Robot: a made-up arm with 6 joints. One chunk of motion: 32 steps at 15 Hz.
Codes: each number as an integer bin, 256 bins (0 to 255) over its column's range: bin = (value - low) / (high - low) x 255, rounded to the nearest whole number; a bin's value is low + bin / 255 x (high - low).
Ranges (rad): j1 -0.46..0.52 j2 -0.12..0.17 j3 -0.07..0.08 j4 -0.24..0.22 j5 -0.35..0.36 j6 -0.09..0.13
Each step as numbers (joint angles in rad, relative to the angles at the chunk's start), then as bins.
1 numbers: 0.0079 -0.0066 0.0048 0.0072 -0.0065 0.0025
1 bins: 122 100 127 137 123 107
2 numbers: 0.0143 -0.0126 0.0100 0.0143 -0.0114 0.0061
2 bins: 123 94 136 141 122 111
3 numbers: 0.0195 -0.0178 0.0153 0.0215 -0.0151 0.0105
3 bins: 125 90 145 145 120 116
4 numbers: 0.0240 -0.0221 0.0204 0.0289 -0.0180 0.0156
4 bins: 126 86 154 149 119 122
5 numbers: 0.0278 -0.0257 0.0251 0.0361 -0.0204 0.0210
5 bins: 127 83 162 153 118 129
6 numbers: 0.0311 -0.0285 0.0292 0.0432 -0.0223 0.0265
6 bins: 128 80 169 157 118 135
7 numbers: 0.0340 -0.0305 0.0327 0.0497 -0.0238 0.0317
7 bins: 129 79 175 161 117 141
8 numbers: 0.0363 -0.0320 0.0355 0.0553 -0.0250 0.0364
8 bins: 129 77 179 164 117 147
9 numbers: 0.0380 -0.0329 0.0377 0.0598 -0.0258 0.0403
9 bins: 130 77 183 166 116 151
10 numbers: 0.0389 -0.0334 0.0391 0.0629 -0.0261 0.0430
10 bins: 130 76 185 168 116 154
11 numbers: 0.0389 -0.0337 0.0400 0.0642 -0.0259 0.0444
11 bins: 130 76 187 169 116 156
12 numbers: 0.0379 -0.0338 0.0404 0.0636 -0.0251 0.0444
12 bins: 130 76 188 168 117 156
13 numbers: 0.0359 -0.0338 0.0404 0.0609 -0.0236 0.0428
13 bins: 129 76 188 167 117 154
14 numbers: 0.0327 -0.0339 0.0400 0.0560 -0.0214 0.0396
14 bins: 128 76 187 164 118 150
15 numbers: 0.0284 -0.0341 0.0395 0.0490 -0.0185 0.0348
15 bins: 127 76 186 160 119 145
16 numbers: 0.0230 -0.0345 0.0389 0.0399 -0.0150 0.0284
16 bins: 126 75 185 155 120 137
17 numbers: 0.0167 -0.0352 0.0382 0.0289 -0.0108 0.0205
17 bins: 124 75 184 149 122 128
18 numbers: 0.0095 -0.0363 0.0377 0.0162 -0.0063 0.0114
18 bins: 122 74 183 142 123 118
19 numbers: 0.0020 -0.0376 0.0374 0.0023 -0.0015 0.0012
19 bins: 120 72 183 134 125 106
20 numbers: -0.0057 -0.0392 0.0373 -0.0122 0.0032 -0.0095
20 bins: 118 71 182 126 127 93
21 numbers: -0.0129 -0.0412 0.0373 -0.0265 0.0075 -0.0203
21 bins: 116 69 182 118 128 81
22 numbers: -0.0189 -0.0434 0.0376 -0.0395 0.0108 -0.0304
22 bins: 115 67 183 111 130 69
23 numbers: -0.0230 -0.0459 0.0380 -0.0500 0.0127 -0.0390
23 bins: 114 65 184 105 130 59
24 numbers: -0.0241 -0.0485 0.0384 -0.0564 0.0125 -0.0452
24 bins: 113 63 184 102 130 52
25 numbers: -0.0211 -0.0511 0.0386 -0.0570 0.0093 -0.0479
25 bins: 114 61 185 101 129 49
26 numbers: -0.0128 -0.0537 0.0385 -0.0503 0.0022 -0.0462
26 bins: 116 58 184 105 126 51
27 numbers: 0.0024 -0.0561 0.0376 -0.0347 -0.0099 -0.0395
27 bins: 120 56 183 114 122 59
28 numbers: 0.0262 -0.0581 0.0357 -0.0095 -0.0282 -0.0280
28 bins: 127 54 180 128 116 72
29 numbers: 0.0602 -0.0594 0.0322 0.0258 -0.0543 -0.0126
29 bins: 135 53 174 147 106 90
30 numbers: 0.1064 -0.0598 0.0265 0.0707 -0.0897 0.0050
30 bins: 147 53 164 172 93 110
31 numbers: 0.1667 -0.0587 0.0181 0.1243 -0.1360 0.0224
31 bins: 163 54 150 202 77 130
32 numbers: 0.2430 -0.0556 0.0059 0.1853 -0.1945 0.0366
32 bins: 183 57 129 236 56 147
